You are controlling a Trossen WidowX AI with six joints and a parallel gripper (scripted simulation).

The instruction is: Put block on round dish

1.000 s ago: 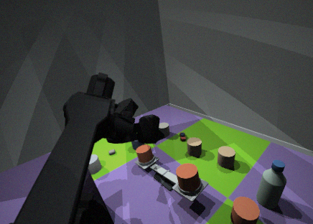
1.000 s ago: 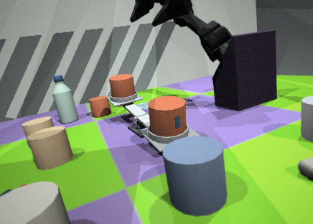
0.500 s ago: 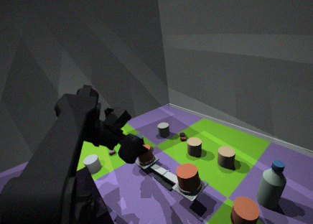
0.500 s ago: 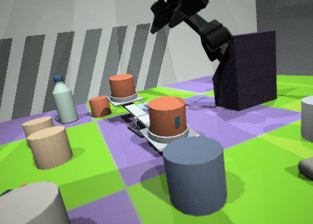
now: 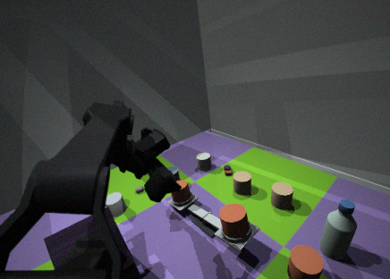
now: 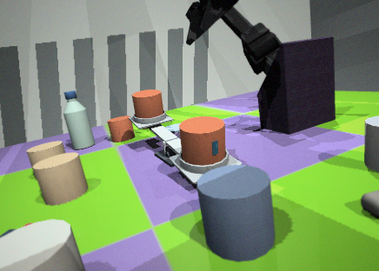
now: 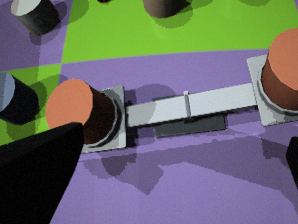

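Now: gripper tip 9 cm short of the pale teal block, 12 cm to the right of it and 19 cm above it. The rest, counted from my gripper tip: pale disc (4 cm behind, 24 cm to the right, 23 cm below); then blue-grey cylinder (13 cm ahead, 26 cm to the left, 20 cm below); then bottle (23 cm ahead, 35 cm to the right, 12 cm below).
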